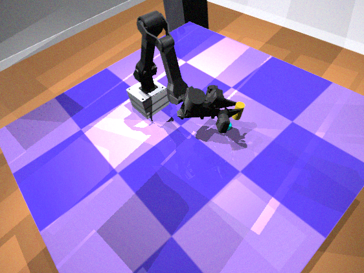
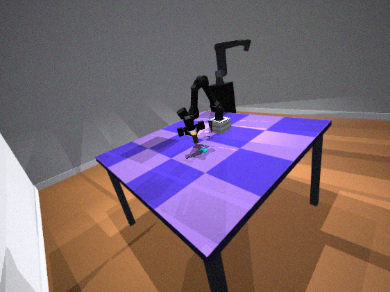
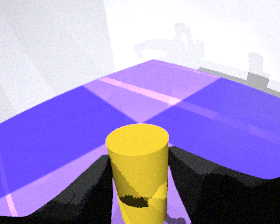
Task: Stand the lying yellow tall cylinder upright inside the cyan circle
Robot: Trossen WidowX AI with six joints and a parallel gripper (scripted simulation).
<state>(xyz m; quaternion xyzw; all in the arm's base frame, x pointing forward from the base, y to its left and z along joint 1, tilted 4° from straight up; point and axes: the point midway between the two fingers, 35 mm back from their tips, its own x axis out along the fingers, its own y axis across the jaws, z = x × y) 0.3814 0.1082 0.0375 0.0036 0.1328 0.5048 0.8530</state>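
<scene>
Right now the cyan circle is 60 mm behind my gripper tip, 10 mm to the right of it and 140 mm below it. Also, from my gripper tip: yellow cylinder (20 mm below).
</scene>
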